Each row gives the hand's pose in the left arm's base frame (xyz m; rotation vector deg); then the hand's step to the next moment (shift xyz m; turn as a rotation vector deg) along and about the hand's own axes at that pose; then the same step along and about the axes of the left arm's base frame.
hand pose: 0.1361 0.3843 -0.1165 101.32 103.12 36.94
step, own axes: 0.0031 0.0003 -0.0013 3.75 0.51 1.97
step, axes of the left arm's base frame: -0.0006 0.0031 0.0010 1.69 3.70 -1.28
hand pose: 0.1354 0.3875 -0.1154 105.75 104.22 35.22
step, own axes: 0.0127 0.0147 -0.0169 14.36 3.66 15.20
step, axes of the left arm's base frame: 0.0014 0.0130 0.0222 12.52 14.00 -9.89
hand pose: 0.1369 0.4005 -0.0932 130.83 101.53 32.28
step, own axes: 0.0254 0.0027 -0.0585 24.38 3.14 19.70
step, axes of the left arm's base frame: -0.0163 0.0192 0.0586 16.02 24.12 -12.40
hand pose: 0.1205 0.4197 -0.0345 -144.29 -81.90 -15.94
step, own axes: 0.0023 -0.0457 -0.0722 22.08 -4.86 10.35
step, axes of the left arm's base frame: -0.0418 0.0035 0.0745 7.50 23.48 -3.26
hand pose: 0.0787 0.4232 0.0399 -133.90 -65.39 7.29
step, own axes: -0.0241 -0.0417 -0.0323 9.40 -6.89 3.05
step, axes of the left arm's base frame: -0.0350 -0.0109 0.0450 0.20 11.85 2.18
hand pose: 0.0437 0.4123 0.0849 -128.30 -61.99 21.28
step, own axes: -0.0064 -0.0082 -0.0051 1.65 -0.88 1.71
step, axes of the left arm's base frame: -0.0065 -0.0032 0.0091 -0.34 2.40 -0.73
